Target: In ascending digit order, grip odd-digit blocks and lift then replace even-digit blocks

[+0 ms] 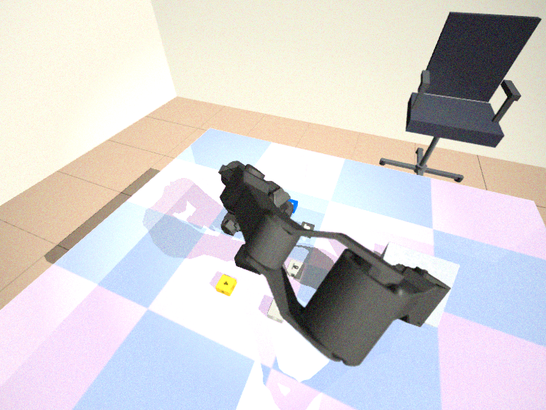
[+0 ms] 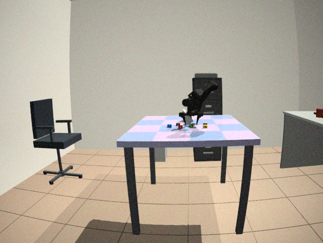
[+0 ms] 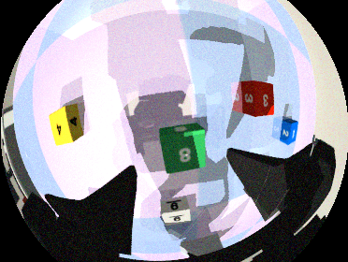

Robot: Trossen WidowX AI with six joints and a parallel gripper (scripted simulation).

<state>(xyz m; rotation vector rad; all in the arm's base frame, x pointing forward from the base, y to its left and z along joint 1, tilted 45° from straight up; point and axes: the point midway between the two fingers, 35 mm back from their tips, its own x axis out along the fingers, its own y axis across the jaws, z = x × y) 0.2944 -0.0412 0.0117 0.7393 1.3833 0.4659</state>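
The green block lies 10 mm ahead of my gripper tip. The rest, counted from my gripper tip: yellow block 60 mm ahead, 100 mm to the left; red block 40 mm ahead, 90 mm to the right; white block 70 mm behind, 20 mm to the left.
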